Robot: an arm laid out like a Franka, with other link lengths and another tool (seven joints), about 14 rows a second.
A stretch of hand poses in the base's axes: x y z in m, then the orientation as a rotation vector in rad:
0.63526 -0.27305 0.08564 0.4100 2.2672 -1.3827
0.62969 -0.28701 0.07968 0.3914 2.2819 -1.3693
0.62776 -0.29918 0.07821 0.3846 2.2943 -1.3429
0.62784 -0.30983 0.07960 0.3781 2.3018 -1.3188
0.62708 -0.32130 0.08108 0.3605 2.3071 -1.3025
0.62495 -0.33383 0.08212 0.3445 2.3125 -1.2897
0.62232 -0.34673 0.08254 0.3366 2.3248 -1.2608
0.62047 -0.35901 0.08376 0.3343 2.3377 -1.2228
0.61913 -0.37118 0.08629 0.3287 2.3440 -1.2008
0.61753 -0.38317 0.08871 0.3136 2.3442 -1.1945
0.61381 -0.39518 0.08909 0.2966 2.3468 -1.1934
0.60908 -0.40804 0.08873 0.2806 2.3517 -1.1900
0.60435 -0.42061 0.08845 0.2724 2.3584 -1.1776
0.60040 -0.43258 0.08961 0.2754 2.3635 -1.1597
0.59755 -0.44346 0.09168 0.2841 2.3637 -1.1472
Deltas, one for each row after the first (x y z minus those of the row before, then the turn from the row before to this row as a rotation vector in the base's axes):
-0.00557 -0.01396 -0.00596 0.0106 0.0097 0.0136
-0.00193 -0.01217 -0.00147 0.0187 -0.0009 0.0112
0.00008 -0.01065 0.00139 0.0154 -0.0035 0.0113
-0.00076 -0.01147 0.00148 0.0081 0.0012 0.0164
-0.00213 -0.01253 0.00104 0.0066 0.0026 0.0139
-0.00263 -0.01290 0.00042 0.0202 -0.0008 0.0126
-0.00185 -0.01228 0.00122 0.0268 -0.0053 0.0117
-0.00134 -0.01217 0.00253 0.0143 -0.0028 0.0099
-0.00160 -0.01199 0.00242 0.0009 0.0011 0.0123
-0.00372 -0.01201 0.00038 -0.0015 0.0057 0.0112
-0.00473 -0.01286 -0.00036 0.0010 0.0065 0.0107
-0.00473 -0.01257 -0.00028 0.0085 0.0026 0.0080
-0.00395 -0.01197 0.00116 0.0132 -0.0036 0.0028
-0.00285 -0.01088 0.00207 0.0092 -0.0068 -0.0017

